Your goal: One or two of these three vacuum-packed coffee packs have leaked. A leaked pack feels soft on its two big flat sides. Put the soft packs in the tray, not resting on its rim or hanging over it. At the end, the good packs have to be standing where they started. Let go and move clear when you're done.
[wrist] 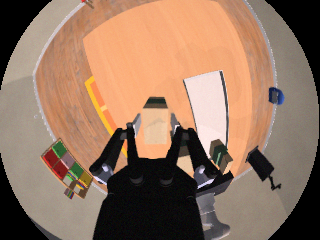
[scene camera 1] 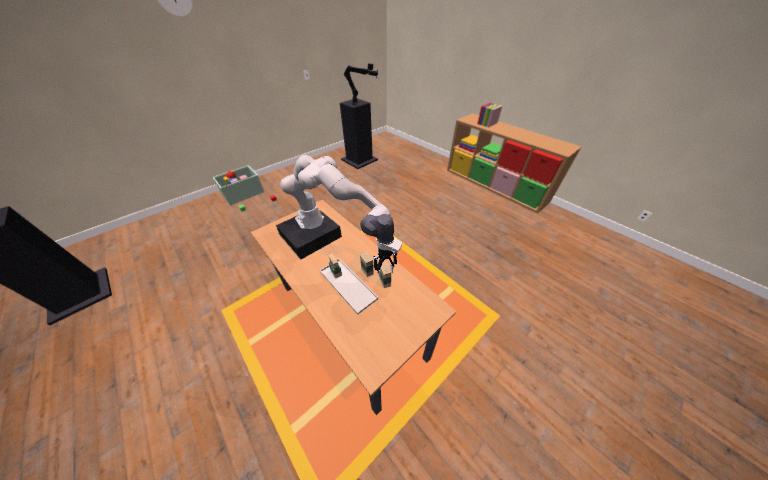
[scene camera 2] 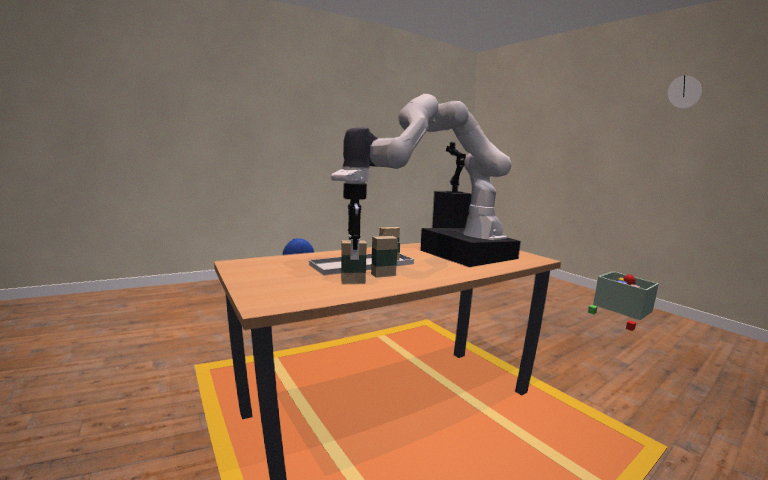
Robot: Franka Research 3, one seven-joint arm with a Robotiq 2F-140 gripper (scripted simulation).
Labels:
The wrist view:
gripper: 155, 118
flat tray: 207, 94
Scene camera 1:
flat tray: 359, 297
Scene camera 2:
gripper: 353, 256

